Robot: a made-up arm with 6 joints.
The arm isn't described. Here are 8 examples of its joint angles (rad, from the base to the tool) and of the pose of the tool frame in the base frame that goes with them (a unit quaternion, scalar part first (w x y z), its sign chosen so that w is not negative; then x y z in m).
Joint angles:
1: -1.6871 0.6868 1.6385 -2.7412 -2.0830 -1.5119
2: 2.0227 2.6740 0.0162 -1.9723 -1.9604 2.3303
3: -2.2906 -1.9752 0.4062 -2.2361 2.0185 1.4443
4: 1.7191 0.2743 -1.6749 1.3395 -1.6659 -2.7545
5: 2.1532 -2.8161 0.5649 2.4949 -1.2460 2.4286
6: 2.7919 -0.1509 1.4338 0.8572 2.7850 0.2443
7: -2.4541 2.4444 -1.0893 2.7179 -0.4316 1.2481
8: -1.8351 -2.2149 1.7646 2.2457 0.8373 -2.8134
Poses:
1: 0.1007 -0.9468 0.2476 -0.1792 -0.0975 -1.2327 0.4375
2: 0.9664 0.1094 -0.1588 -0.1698 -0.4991 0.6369 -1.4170
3: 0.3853 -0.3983 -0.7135 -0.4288 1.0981 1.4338 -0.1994
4: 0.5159 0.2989 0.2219 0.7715 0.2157 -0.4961 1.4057
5: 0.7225 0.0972 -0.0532 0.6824 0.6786 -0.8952 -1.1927
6: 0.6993 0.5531 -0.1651 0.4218 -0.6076 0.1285 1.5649
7: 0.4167 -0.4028 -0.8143 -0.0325 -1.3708 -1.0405 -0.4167
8: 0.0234 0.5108 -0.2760 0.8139 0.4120 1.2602 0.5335
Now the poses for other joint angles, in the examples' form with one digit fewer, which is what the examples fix.
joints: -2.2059 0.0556 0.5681 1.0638 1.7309 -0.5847
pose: 0.567 0.133 0.789 0.196 -0.280 -0.601 2.032
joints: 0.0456 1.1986 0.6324 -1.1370 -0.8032 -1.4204
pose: 0.099 -0.775 0.301 -0.547 1.983 0.212 0.449
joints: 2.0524 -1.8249 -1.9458 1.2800 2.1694 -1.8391
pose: 0.825 0.225 0.393 -0.339 0.140 -0.560 -0.613
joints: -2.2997 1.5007 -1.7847 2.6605 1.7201 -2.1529
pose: 0.144 0.809 -0.459 0.339 -0.444 -0.600 1.123
